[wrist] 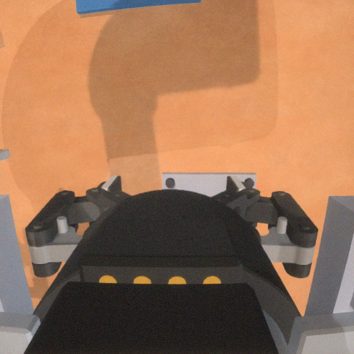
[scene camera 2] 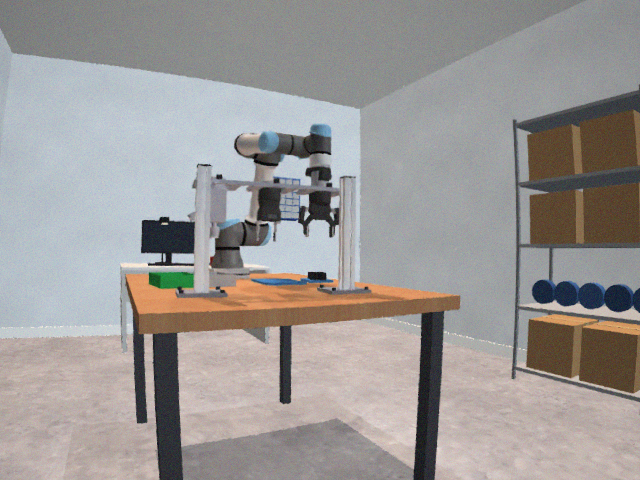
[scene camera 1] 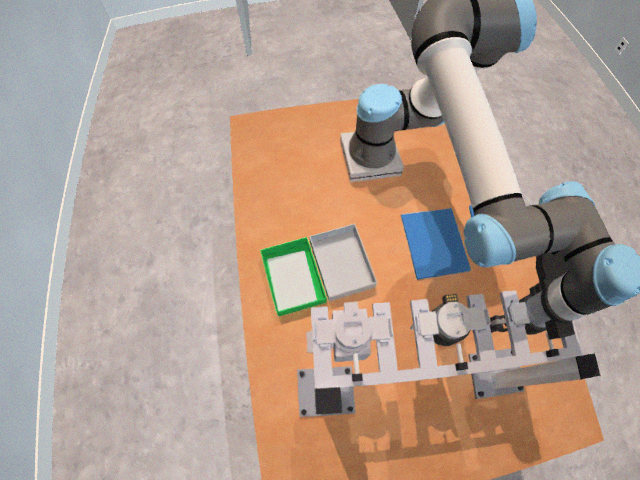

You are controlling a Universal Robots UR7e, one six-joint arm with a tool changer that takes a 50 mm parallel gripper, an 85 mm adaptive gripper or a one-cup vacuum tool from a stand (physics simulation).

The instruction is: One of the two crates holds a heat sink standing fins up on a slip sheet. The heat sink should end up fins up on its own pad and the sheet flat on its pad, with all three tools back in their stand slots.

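Seen in the pictures: end effector, tool point: [scene camera 2: 320, 185]; arm's base, origin of the base link: [scene camera 2: 227, 268] [scene camera 1: 372, 149].
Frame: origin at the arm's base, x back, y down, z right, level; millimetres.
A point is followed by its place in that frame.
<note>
The black heat sink [scene camera 2: 316, 275] {x -329, y 17, z -314 mm} sits on the small blue pad [scene camera 2: 327, 281] {x -357, y 41, z -353 mm}; its fins are too small to make out, and the arm hides it in scene camera 1. A white sheet [scene camera 1: 294, 281] {x -401, y 41, z 279 mm} lies in the green crate [scene camera 1: 268, 276] {x -392, y 7, z 346 mm} [scene camera 2: 170, 280] {x -489, y 19, z 295 mm}. The larger blue pad [scene camera 1: 426, 237] {x -308, y 36, z -119 mm} [scene camera 2: 273, 281] {x -368, y 36, z -111 mm} is bare. My adaptive gripper [scene camera 2: 319, 234] [wrist: 174, 183] is open and empty, on the arm at the right slot of the tool stand [scene camera 1: 408, 376] {x -701, y -296, z 84 mm} [scene camera 2: 347, 232] {x -761, y -148, z -228 mm}. The parallel gripper [scene camera 1: 452, 321] [scene camera 2: 269, 204] is in the middle slot, the vacuum tool [scene camera 1: 353, 333] {x -618, y -302, z 168 mm} [scene camera 2: 218, 206] {x -652, y -221, z 164 mm} in the left one.
The grey crate [scene camera 1: 343, 263] {x -361, y 43, z 137 mm} [scene camera 2: 223, 279] {x -450, y 20, z 105 mm} stands beside the green crate, towards the larger pad. Slot arms of the stand rise on both sides of my gripper in the wrist view. The stand's right post is close by in scene camera 2. A shelf unit [scene camera 2: 515, 248] stands at the right.
</note>
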